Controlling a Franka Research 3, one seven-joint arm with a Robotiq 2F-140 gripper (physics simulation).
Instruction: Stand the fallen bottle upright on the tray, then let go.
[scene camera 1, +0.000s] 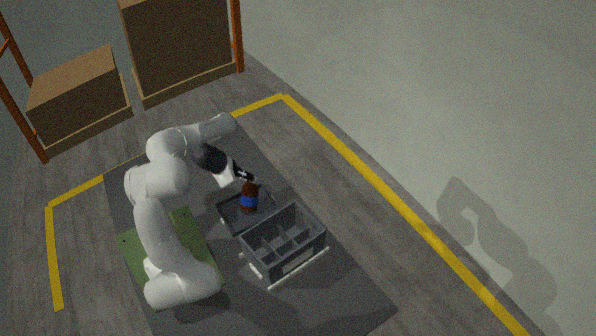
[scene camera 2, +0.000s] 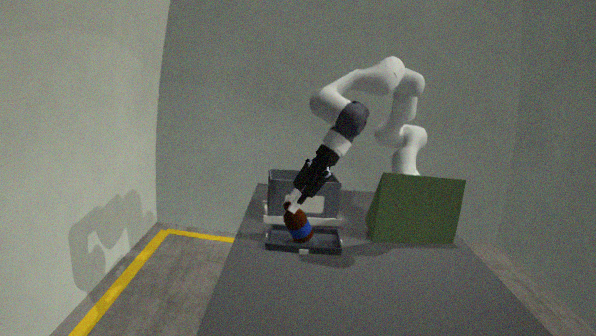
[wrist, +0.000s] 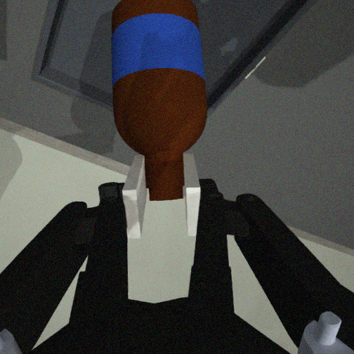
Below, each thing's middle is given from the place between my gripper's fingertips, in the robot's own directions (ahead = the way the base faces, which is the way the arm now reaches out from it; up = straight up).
Labels:
The brown bottle (scene camera 2: 297, 224) lies 50 mm below my hand, 30 mm to the right of it and 30 mm behind it.

